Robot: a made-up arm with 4 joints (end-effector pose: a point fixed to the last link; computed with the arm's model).
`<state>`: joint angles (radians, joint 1 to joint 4).
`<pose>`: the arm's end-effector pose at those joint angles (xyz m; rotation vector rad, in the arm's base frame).
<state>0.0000 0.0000 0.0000 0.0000</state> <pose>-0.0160 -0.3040 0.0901 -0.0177 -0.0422 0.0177</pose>
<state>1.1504 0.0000 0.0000 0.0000</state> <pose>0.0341 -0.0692 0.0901 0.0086 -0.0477 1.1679</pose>
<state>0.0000 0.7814 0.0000 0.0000</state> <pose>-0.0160 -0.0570 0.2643 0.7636 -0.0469 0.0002</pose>
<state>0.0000 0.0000 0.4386 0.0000</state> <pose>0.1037 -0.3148 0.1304 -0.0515 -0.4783 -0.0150</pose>
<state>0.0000 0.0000 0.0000 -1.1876</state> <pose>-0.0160 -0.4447 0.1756 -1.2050 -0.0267 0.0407</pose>
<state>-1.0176 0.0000 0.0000 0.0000</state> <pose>-0.2228 -0.3627 0.0901 -0.0376 -0.0295 -0.9998</pose>
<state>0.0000 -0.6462 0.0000 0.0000</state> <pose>-0.0160 -0.5547 0.1151 -0.6637 -0.0351 0.0307</pose>
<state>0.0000 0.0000 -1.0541 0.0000</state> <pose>-0.2833 -0.2939 0.2097 0.0656 1.0058 0.0935</pose>
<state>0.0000 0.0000 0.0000 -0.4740</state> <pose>-0.0160 -0.3719 0.1031 -0.4916 -0.0373 0.0274</pose>
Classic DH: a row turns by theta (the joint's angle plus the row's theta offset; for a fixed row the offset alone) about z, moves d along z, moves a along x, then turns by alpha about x. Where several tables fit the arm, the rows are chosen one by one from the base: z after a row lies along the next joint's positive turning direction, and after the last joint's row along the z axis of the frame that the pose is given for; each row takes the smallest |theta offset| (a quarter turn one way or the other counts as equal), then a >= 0, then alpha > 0; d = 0 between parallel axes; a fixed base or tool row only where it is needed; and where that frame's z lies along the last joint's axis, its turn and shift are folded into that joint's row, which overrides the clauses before.
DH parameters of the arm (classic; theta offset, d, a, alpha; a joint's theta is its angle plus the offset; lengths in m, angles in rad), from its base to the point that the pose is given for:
base (fixed): 0.7105 0 -0.2269 0
joint 1: 0.8603 0.477 -0.244 1.5708
joint 2: -1.5041 0.1198 0.1024 1.6383
joint 3: 0 -0.065 0.1424 -1.6383
joint 4: 1.4868 0.0256 0.0095 -1.6132
tool (fixed): -1.5535 -0.147 0 0

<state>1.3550 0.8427 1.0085 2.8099</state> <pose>-0.0342 -0.0284 0.5191 -2.2009 -0.7850 -0.4107</pose>
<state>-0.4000 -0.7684 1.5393 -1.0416</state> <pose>-0.0022 -0.5954 0.4732 -1.8855 -1.4160 -0.5286</pose>
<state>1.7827 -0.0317 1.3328 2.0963</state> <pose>-0.1661 0.0653 0.3870 -2.0110 -0.8436 -1.9105</pose>
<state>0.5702 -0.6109 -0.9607 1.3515</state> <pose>-0.0776 -0.2920 0.1740 0.5171 0.7220 -0.2393</pose>
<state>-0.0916 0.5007 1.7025 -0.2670</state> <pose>0.2036 -0.4050 0.4547 -0.0542 -1.5694 -0.8158</pose>
